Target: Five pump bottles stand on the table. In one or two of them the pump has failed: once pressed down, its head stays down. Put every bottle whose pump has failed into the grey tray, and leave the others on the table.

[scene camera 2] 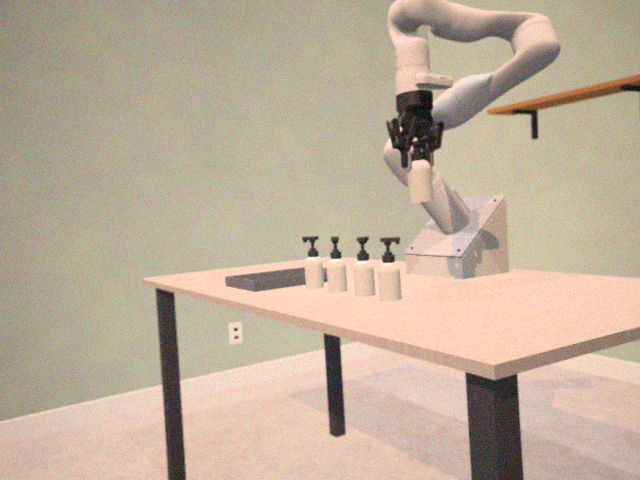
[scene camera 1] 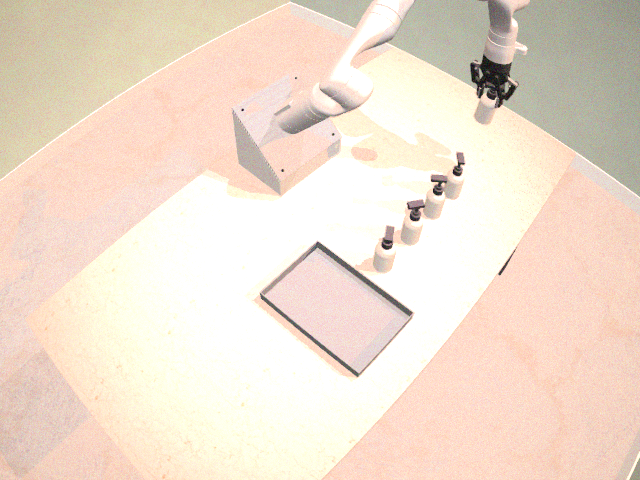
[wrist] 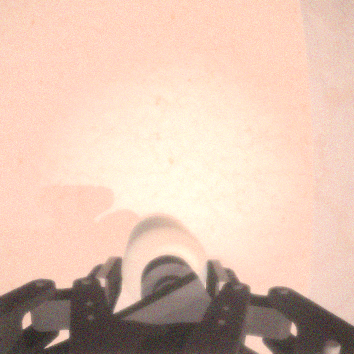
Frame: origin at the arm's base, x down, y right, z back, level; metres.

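Where they show: gripper, fingertip midpoint: (scene camera 2: 418, 170) (scene camera 1: 488, 102) (wrist: 163, 273); arm's base, origin of the base link: (scene camera 2: 456, 224) (scene camera 1: 291, 118).
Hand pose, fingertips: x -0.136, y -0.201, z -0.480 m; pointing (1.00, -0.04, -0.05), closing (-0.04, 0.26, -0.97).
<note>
Things, the pixels of their centre, and the offset from my fingertips.
- white pump bottle, body centre: (wrist: 163, 268) (scene camera 2: 418, 171) (scene camera 1: 488, 102) dx +0.002, dy -0.002, dz +0.000 m
- grey tray, body centre: (scene camera 1: 336, 306) (scene camera 2: 285, 277) dx +0.266, dy +0.583, dz +0.142 m
My gripper (scene camera 1: 490, 98) (scene camera 2: 417, 159) (wrist: 163, 273) is shut on a white pump bottle (scene camera 1: 484, 112) (scene camera 2: 419, 181) (wrist: 160, 235) and holds it upright in the air above the table's far end. Its dark pump head is largely hidden among the fingers in the scene views. Four other white bottles stand in a row on the table: one nearest the tray (scene camera 1: 384, 257) (scene camera 2: 314, 272), a second (scene camera 1: 412, 230) (scene camera 2: 337, 275), a third (scene camera 1: 434, 204) (scene camera 2: 363, 279) and a fourth (scene camera 1: 453, 186) (scene camera 2: 389, 282). Their dark heads stand raised. The grey tray (scene camera 1: 330, 310) (scene camera 2: 268, 280) is empty.
The arm's wedge-shaped base (scene camera 1: 258, 160) (scene camera 2: 439, 264) stands on the table behind the bottle row. A wooden shelf (scene camera 2: 568, 98) is on the wall at the right in scene camera 2. The table edge (scene camera 2: 413, 348) runs along the near side there.
</note>
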